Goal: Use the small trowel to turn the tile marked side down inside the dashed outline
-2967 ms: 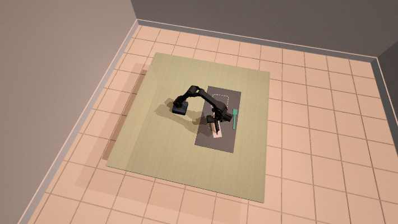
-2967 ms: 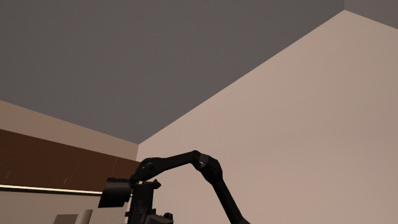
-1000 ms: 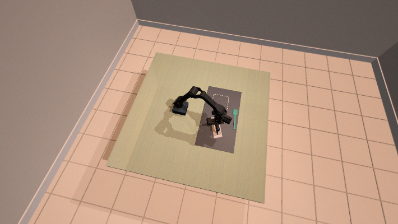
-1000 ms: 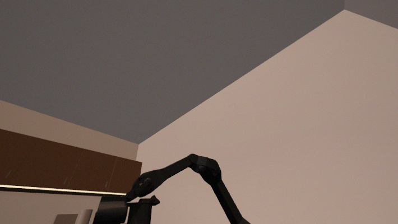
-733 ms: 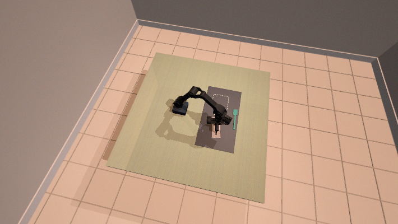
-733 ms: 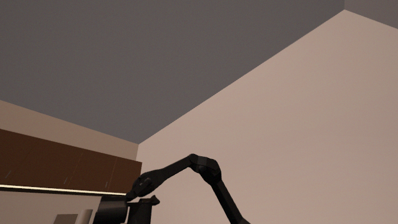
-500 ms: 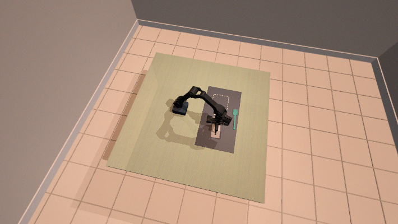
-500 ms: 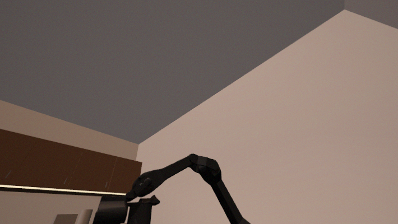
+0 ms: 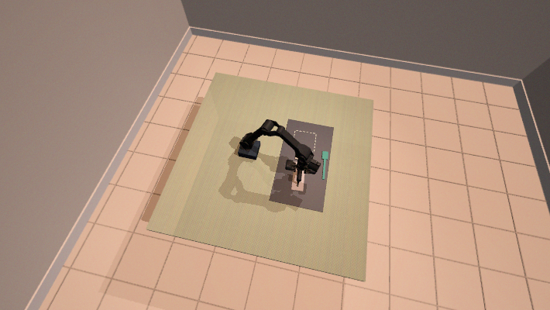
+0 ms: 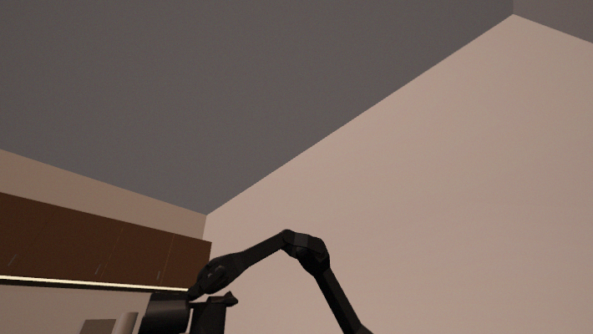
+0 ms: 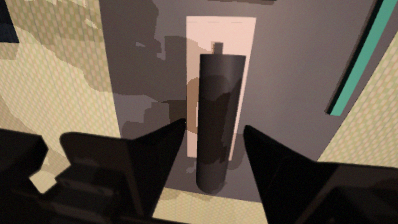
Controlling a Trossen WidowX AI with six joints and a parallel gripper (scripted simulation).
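The dark mat is 12 cm to the left of my gripper tip and 8 cm below it. Round my gripper tip: tile 16 cm to the left, 6 cm below, 2 cm behind; teal flat tool 16 cm to the left, 14 cm ahead, 6 cm below.
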